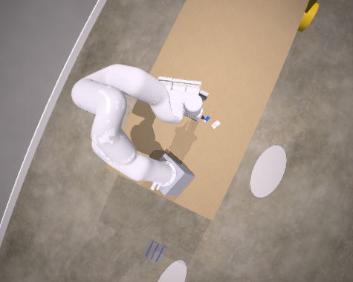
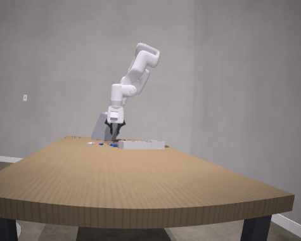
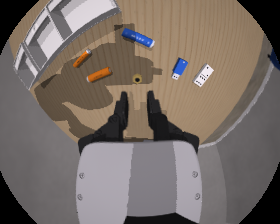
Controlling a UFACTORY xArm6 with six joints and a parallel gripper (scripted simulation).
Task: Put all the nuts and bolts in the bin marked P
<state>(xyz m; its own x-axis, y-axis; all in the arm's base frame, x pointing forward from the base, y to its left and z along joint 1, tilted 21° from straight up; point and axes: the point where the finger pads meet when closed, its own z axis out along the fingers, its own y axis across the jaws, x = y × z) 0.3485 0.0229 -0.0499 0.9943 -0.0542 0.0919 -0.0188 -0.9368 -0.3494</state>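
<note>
The brass-coloured fastener is 8 cm below my hand. Round my hand: white piece (14 cm to the right, 8 cm below, 1 cm ahead); long blue stick (8 cm ahead, 7 cm below, 1 cm to the right); blue usb stick (8 cm to the right, 8 cm below, 2 cm ahead).
</note>
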